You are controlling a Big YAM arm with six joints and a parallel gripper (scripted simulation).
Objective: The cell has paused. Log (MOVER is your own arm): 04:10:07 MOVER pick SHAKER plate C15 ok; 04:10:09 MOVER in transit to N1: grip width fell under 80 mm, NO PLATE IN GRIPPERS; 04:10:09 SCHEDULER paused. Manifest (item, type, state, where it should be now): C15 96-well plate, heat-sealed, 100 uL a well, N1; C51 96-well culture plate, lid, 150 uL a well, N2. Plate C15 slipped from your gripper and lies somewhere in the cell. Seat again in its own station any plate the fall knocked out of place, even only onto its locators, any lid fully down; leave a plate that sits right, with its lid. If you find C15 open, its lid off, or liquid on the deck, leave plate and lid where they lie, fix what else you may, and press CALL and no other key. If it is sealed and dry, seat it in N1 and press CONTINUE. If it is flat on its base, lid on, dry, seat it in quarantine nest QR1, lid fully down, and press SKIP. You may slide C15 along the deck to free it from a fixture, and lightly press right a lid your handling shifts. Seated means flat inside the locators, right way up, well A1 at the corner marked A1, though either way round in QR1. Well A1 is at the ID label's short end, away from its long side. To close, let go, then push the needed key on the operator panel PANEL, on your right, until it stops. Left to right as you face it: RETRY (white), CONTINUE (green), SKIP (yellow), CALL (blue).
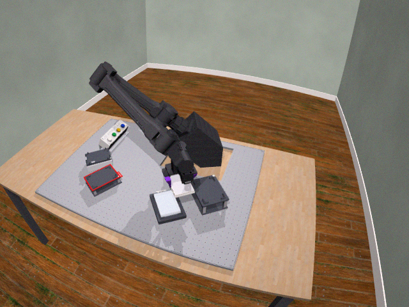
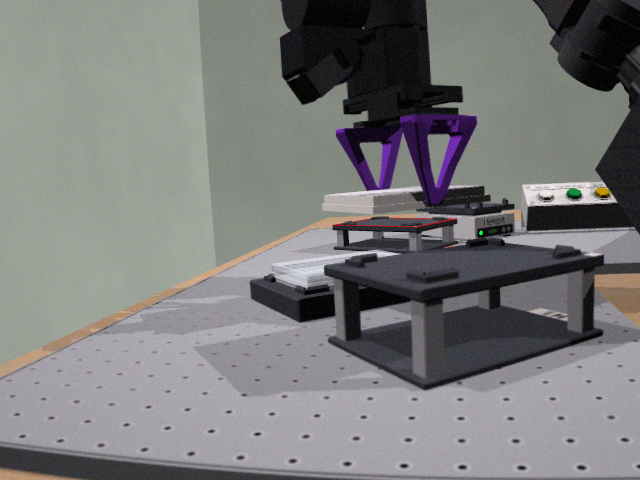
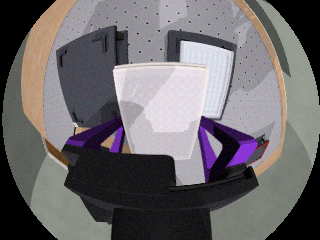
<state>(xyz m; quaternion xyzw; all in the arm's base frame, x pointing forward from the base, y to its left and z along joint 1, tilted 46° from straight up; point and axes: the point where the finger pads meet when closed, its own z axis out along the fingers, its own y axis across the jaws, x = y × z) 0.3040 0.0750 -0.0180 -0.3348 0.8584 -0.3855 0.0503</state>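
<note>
My gripper is now 70 mm above the clear lid, 60 mm short of it and 40 mm to the left of it. Also, from my hand: white plate: right at my hand; then red-edged nest: 400 mm to the right, 70 mm below, 10 mm ahead; then white key: 500 mm to the right, 260 mm behind, 40 mm below.
</note>
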